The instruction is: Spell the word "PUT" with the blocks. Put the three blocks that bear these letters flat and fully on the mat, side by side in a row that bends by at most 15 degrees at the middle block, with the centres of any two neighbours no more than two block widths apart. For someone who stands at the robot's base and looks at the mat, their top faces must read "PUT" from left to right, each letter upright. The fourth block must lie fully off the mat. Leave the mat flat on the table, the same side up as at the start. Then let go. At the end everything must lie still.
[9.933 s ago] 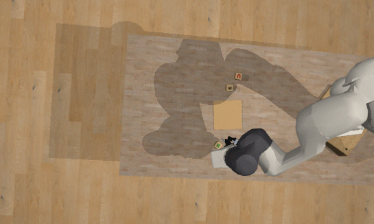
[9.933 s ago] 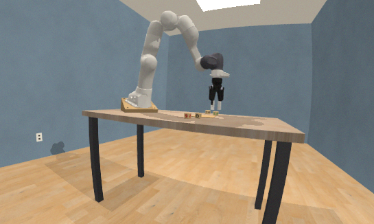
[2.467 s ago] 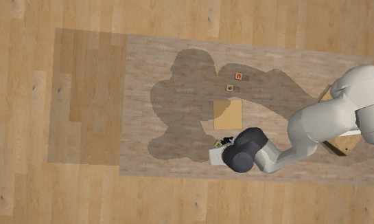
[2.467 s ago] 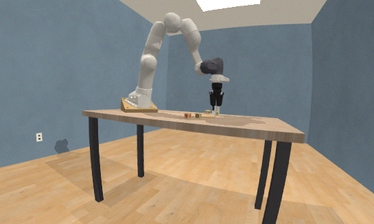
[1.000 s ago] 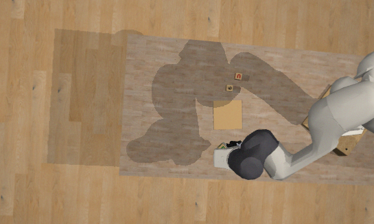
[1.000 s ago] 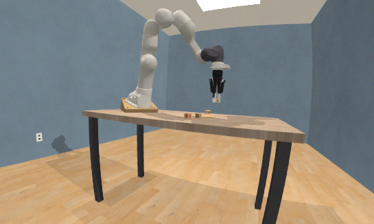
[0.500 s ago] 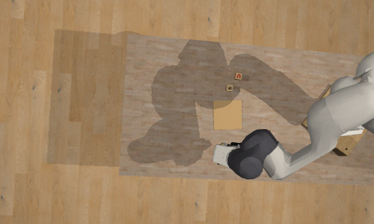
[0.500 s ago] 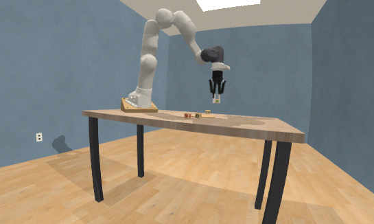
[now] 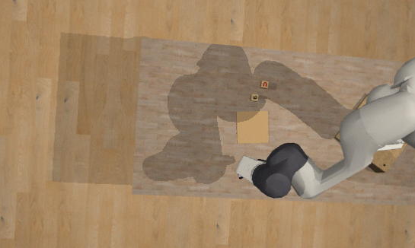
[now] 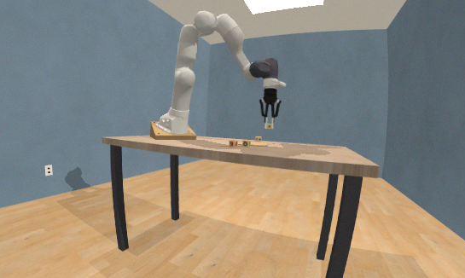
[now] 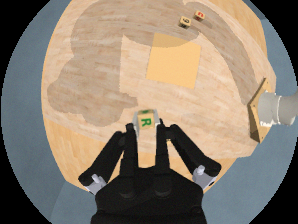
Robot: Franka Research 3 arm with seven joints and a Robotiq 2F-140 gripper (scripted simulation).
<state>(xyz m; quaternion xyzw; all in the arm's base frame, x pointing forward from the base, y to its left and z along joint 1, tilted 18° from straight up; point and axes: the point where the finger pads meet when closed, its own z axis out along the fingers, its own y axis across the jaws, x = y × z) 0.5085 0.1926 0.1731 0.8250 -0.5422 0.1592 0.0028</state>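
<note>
Now: hand 90 mm past the T block, 90 mm to the right of it and 100 mm above it. The rest, counted from my hand: green P block: 20 mm below; then block marked 6: 40 mm behind, 270 mm to the right, 100 mm below; then tan mat: 40 mm behind, 150 mm to the right, 120 mm below.
</note>
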